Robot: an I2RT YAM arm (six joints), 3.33 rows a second.
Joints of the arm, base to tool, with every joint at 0 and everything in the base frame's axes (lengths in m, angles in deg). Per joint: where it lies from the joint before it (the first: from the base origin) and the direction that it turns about. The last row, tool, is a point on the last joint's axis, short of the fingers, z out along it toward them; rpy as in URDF.
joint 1: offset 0 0 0.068 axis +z
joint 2: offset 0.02 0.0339 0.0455 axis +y
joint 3: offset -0.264 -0.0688 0 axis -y
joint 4: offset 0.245 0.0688 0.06 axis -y
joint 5: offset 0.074 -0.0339 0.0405 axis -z
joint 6: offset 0.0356 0 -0.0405 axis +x
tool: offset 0 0 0 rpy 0 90 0
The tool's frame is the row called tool.
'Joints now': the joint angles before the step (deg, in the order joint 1, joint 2, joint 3, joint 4, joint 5, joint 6). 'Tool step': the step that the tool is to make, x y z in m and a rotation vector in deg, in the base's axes. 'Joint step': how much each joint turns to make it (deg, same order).
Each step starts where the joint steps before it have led.
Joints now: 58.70 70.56 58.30 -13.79 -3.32 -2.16
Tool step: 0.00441 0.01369 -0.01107 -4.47 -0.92 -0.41
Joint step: 0.96 3.87 1.46 -1.04 2.65 -2.09
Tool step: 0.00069 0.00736 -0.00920 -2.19 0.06 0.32
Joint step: 0.69 1.99 0.10 -0.04 0.85 -0.71
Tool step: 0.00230 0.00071 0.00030 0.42 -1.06 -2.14
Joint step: -0.06 0.22 -0.10 1.20 2.15 0.46
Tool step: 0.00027 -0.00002 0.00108 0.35 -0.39 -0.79
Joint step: 0.05 -0.08 0.00 0.40 0.81 0.28
